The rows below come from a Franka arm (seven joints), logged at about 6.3 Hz.
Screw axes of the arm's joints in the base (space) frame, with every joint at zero. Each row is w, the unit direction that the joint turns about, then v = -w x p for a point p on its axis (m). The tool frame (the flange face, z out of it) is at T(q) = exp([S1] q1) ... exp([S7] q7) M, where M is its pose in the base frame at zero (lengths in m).
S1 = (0, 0, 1, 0, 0, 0)
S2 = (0, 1, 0, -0.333, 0, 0)
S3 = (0, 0, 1, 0, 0, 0)
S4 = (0, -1, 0, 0.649, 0, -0.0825)
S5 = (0, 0, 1, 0, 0, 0)
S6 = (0, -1, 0, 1.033, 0, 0)
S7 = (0, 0, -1, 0, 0.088, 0)
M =
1 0 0 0.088
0 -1 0 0
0 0 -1 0.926
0 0 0 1
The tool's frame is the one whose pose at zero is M.
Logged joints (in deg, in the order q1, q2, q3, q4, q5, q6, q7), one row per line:
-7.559 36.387 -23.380 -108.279 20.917 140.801 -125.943
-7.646 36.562 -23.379 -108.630 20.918 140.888 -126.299
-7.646 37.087 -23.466 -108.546 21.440 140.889 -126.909
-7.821 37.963 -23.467 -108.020 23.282 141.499 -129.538
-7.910 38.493 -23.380 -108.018 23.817 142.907 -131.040
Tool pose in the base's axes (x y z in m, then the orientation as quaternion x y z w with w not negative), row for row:
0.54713 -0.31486 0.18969 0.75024 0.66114 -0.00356 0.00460
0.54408 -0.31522 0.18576 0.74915 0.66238 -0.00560 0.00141
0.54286 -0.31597 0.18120 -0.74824 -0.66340 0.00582 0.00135
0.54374 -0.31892 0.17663 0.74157 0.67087 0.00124 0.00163
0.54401 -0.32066 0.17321 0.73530 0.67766 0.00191 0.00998
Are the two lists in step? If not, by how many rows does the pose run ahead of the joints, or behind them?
They are in step.
